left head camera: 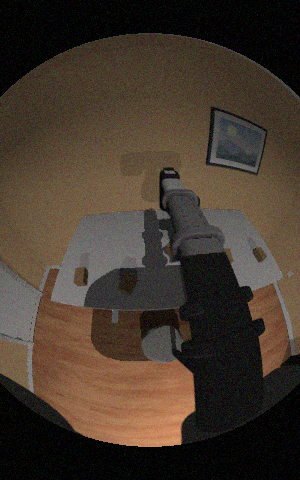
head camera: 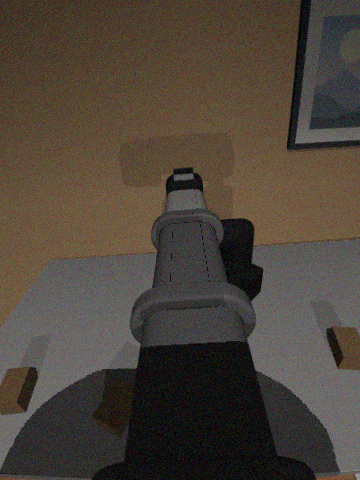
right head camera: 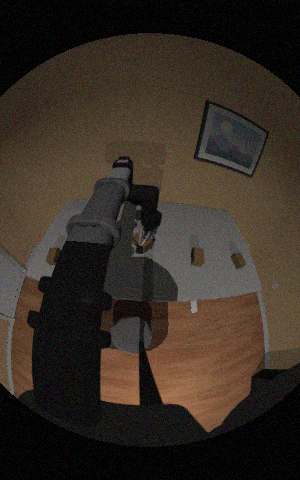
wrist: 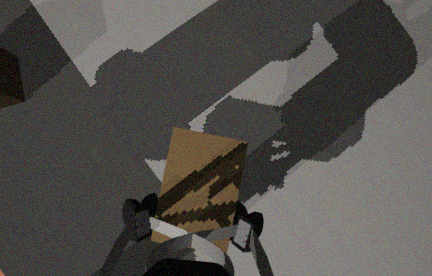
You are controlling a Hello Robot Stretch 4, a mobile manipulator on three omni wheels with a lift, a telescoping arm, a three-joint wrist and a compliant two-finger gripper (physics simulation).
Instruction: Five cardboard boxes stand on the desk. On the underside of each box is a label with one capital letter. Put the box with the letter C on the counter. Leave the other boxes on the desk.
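My gripper is shut on a cardboard box, seen in the wrist view with a fingertip on each side. The held box is brown with dark shadow stripes and is over the desk. In the right head camera the gripper and this box are small, right of the arm. Other boxes on the desk are a left box, a shadowed box, a right box and a far right box. No letters show.
The arm reaches across the desk and hides part of it. The wall with a framed picture rises behind. A white surface is at the far left. A grey round thing shows below the desk's front edge.
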